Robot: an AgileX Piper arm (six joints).
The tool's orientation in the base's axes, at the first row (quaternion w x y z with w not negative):
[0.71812, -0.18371, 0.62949, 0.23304]
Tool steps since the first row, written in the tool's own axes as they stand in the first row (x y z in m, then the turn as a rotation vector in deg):
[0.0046, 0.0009, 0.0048, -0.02, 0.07, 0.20]
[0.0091, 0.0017, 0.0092, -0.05, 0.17, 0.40]
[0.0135, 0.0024, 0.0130, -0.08, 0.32, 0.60]
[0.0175, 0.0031, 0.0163, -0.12, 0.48, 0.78]
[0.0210, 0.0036, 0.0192, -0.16, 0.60, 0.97]
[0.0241, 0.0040, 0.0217, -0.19, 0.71, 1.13]
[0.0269, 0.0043, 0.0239, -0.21, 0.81, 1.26]
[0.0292, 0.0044, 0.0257, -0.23, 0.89, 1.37]
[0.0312, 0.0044, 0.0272, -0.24, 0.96, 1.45]
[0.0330, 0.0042, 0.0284, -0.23, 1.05, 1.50]
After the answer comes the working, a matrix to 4 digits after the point.
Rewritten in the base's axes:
[0.0039, 0.0039, -0.0039, 0.12, 0.17, 0.05]
[0.0075, 0.0075, -0.0077, 0.23, 0.36, 0.11]
[0.0106, 0.0106, -0.0115, 0.30, 0.59, 0.17]
[0.0133, 0.0134, -0.0149, 0.35, 0.82, 0.24]
[0.0158, 0.0158, -0.0180, 0.44, 1.02, 0.31]
[0.0179, 0.0179, -0.0207, 0.50, 1.19, 0.37]
[0.0198, 0.0196, -0.0232, 0.55, 1.35, 0.41]
[0.0214, 0.0210, -0.0252, 0.59, 1.47, 0.45]
[0.0229, 0.0220, -0.0269, 0.62, 1.57, 0.47]
[0.0241, 0.0227, -0.0286, 0.61, 1.68, 0.47]

The tool's axes in the first row as the columns of a matrix, in the base's axes (rounded; the answer above uses it unrounded):
[0.0989, -0.5660, 0.8185]
[0.1034, 0.8239, 0.5572]
[-0.9897, 0.0295, 0.1400]

